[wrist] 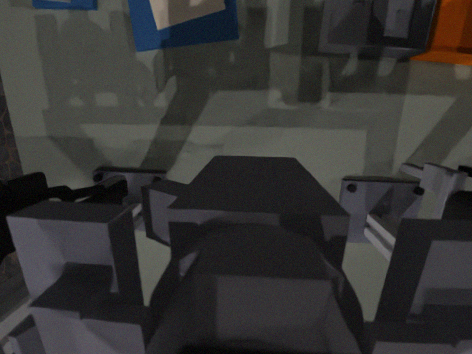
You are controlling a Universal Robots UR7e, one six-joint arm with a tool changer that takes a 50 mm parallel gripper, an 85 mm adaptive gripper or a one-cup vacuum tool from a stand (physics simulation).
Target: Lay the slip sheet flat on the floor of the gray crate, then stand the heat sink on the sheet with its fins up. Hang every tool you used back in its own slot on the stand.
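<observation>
The beige slip sheet (187,11) lies on a blue mat (150,41) at the top of the view, and its upper part is cut off. The gray crate (345,46) is at the upper right, also partly cut off. A blue pad (75,6) shows at the top left corner; the heat sink cannot be made out there. The gray tool stand (65,240) fills the lower part. A dark blocky tool body (257,187) sits large in the middle, close to the camera. No fingertips of my own show, and whether this tool is coupled to my arm cannot be told.
Black tool parts (30,187) show at the left edge and a black tool (459,206) at the right edge by the stand. The stand's foot plate (362,207) rests on the table. An orange crate (452,30) adjoins the gray crate. Shadows cross the table (310,142).
</observation>
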